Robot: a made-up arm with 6 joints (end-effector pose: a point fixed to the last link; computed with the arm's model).
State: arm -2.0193 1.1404 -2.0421 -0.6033 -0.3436 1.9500
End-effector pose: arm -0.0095 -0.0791 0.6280 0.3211 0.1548 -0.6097
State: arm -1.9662 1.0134 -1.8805 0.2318 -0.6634 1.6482
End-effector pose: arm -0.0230 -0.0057 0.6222 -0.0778 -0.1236 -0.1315
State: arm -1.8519 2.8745 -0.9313 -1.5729 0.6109 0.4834
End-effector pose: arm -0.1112 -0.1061 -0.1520 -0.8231 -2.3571 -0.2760
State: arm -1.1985 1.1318 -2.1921 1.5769 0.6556 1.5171
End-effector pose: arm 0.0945 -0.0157 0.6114 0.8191 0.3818 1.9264
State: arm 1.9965 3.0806 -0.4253 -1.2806 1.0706 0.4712
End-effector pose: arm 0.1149 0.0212 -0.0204 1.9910 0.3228 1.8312
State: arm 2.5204 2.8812 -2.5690 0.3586 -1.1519 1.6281
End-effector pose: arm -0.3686 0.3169 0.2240 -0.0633 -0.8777 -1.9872
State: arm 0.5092 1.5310 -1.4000 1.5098 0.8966 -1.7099
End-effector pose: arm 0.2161 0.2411 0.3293 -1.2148 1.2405 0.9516
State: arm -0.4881 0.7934 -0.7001 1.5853 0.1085 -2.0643
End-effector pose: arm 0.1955 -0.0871 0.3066 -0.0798 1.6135 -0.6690
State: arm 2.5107 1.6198 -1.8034 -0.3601 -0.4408 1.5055
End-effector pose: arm -0.2793 0.1790 0.4836 0.8535 -0.7883 -2.3103
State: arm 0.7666 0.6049 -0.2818 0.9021 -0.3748 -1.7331
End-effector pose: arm 0.1554 0.0960 0.2350 -0.9789 1.2349 -0.3064
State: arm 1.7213 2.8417 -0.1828 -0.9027 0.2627 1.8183
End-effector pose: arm 0.0392 -0.0745 -0.0163 1.1307 -2.2700 1.6821
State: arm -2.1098 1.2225 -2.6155 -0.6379 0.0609 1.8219
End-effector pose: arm 0.0080 0.0230 0.6633 0.1414 -0.0485 -0.9258
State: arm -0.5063 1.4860 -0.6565 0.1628 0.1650 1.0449
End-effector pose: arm 0.2245 -0.1203 0.1015 1.8844 1.6510 0.3280
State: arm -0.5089 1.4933 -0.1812 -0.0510 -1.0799 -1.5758
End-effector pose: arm 0.2042 -0.1070 0.1272 -1.0555 1.6653 -1.4594
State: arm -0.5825 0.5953 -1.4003 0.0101 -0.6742 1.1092
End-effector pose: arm -0.0330 0.0207 0.5667 0.0076 -0.0018 0.5346
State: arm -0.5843 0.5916 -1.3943 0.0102 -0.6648 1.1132
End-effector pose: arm -0.0317 0.0200 0.5659 0.0165 0.0059 0.5369
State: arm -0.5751 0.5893 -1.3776 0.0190 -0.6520 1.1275
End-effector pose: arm -0.0274 0.0159 0.5637 0.0409 0.0199 0.5671
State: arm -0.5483 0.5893 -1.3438 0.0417 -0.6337 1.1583
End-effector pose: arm -0.0180 0.0071 0.5592 0.0907 0.0437 0.6419
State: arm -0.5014 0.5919 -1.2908 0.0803 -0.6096 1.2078
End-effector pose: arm -0.0022 -0.0059 0.5510 0.1700 0.0778 0.7660
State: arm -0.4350 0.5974 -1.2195 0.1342 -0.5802 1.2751
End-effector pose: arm 0.0207 -0.0205 0.5378 0.2803 0.1216 0.9350
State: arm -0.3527 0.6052 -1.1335 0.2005 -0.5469 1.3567
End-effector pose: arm 0.0496 -0.0331 0.5186 0.4197 0.1724 1.1353
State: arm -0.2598 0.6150 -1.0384 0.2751 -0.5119 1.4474
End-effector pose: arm 0.0817 -0.0403 0.4934 0.5841 0.2266 1.3485
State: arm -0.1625 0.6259 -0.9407 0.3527 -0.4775 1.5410
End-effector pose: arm 0.1132 -0.0402 0.4636 0.7660 0.2804 1.5542
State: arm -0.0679 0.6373 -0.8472 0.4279 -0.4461 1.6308
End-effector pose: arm 0.1402 -0.0337 0.4319 0.9549 0.3301 1.7335
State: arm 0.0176 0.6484 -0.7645 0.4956 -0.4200 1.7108
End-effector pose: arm 0.1605 -0.0233 0.4015 1.1358 0.3716 1.8747
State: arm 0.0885 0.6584 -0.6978 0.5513 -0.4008 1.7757
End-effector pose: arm 0.1739 -0.0122 0.3758 1.2920 0.4030 1.9741
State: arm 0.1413 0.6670 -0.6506 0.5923 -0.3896 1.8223
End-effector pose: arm 0.1816 -0.0030 0.3570 1.4092 0.4231 2.0367
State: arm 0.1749 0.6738 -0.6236 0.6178 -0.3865 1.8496
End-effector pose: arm 0.1855 0.0030 0.3460 1.4797 0.4327 2.0711
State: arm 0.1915 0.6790 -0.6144 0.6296 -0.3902 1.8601
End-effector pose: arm 0.1871 0.0056 0.3420 1.5064 0.4338 2.0866
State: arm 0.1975 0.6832 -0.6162 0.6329 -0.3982 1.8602
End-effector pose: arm 0.1876 0.0061 0.3425 1.5052 0.4296 2.0921
